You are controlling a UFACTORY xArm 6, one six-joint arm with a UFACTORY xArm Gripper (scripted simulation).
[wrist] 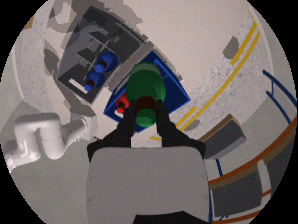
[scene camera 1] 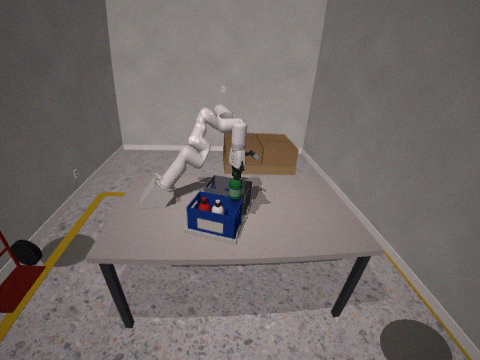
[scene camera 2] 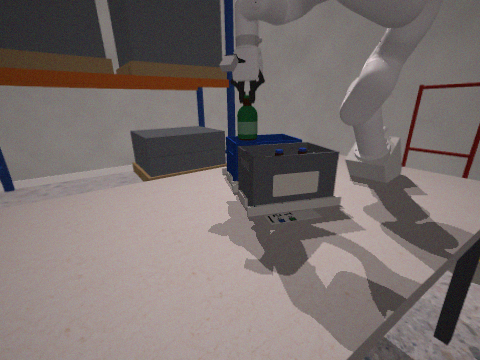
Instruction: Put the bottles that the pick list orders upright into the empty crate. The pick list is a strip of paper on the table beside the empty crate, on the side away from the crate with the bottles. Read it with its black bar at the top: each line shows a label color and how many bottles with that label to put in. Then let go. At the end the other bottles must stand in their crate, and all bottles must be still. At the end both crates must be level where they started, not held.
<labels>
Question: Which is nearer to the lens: the green-label bottle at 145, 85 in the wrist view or the grey crate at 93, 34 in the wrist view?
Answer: The green-label bottle.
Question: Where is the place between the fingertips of my gripper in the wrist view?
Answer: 145, 106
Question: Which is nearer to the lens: the green-label bottle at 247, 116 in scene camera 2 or the grey crate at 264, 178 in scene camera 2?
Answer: The grey crate.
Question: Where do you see a blue crate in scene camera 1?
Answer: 226, 225
</labels>
